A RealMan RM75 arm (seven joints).
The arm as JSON. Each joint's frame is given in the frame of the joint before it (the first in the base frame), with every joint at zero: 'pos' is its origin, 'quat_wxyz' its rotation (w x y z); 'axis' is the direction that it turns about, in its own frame. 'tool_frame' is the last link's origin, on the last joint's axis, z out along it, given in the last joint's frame.
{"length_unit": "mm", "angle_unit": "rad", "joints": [
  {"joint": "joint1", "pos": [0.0, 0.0, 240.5], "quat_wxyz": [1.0, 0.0, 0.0, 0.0], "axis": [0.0, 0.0, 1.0]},
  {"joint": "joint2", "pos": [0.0, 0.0, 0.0], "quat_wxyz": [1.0, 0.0, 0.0, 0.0], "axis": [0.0, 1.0, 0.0]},
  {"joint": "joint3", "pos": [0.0, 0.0, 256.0], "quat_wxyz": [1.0, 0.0, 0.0, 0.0], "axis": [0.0, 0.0, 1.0]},
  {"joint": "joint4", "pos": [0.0, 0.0, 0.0], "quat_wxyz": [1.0, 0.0, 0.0, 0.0], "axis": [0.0, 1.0, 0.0]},
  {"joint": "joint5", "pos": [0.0, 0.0, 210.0], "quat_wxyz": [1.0, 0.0, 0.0, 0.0], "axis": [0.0, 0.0, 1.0]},
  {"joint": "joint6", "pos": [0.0, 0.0, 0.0], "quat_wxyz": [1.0, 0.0, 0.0, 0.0], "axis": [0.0, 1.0, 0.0]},
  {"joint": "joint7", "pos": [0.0, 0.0, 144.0], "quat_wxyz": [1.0, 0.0, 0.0, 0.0], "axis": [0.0, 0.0, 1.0]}
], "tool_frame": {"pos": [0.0, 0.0, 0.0], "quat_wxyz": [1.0, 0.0, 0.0, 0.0]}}
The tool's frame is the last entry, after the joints.
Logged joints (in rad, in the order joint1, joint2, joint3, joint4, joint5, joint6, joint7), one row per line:
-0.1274, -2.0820, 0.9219, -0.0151, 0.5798, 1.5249, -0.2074
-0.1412, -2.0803, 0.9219, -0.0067, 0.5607, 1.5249, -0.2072
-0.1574, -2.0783, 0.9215, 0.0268, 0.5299, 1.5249, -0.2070
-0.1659, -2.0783, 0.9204, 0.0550, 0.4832, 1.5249, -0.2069
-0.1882, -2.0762, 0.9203, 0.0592, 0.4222, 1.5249, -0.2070
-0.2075, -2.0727, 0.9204, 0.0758, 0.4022, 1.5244, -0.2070
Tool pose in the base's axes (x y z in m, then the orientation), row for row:
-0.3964, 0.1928, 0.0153, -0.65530, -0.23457, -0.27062, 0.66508
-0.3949, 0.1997, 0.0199, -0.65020, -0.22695, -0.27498, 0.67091
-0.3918, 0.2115, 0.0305, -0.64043, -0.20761, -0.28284, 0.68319
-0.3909, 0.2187, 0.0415, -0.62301, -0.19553, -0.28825, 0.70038
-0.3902, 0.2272, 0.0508, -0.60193, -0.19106, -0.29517, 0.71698
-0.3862, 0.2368, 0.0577, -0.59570, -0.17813, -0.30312, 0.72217
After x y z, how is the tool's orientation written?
As a quaternion, x y z w.
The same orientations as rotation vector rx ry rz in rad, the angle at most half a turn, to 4 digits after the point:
-1.4798, -0.5297, -0.6111
-1.4649, -0.5113, -0.6195
-1.4360, -0.4655, -0.6342
-1.3876, -0.4355, -0.6420
-1.3321, -0.4228, -0.6532
-1.3157, -0.3934, -0.6695

